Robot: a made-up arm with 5 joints. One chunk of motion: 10 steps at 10 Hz.
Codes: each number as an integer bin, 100 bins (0 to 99) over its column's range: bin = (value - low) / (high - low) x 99, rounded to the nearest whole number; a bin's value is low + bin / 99 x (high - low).
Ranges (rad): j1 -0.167..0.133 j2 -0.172..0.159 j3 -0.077..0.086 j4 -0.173..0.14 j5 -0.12..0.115
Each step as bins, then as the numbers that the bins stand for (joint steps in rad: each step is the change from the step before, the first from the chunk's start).
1 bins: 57 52 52 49 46
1 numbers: 0.00573 0.00186 0.00862 -0.01808 -0.01081
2 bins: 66 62 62 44 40
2 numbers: 0.03300 0.03529 0.02508 -0.03389 -0.02505
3 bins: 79 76 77 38 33
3 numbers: 0.07239 0.08210 0.04978 -0.05286 -0.04167
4 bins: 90 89 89 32 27
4 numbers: 0.10573 0.12557 0.06954 -0.07183 -0.05591
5 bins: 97 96 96 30 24
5 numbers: 0.12694 0.14897 0.08106 -0.07815 -0.06303
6 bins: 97 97 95 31 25
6 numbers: 0.12694 0.15231 0.07941 -0.07499 -0.06066
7 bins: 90 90 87 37 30
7 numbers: 0.10573 0.12891 0.06624 -0.05602 -0.04879
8 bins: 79 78 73 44 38
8 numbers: 0.07239 0.08879 0.04319 -0.03389 -0.02980
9 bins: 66 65 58 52 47
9 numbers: 0.03300 0.04532 0.01849 -0.00860 -0.00843
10 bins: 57 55 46 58 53
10 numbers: 0.00573 0.01189 -0.00126 0.01037 0.00581
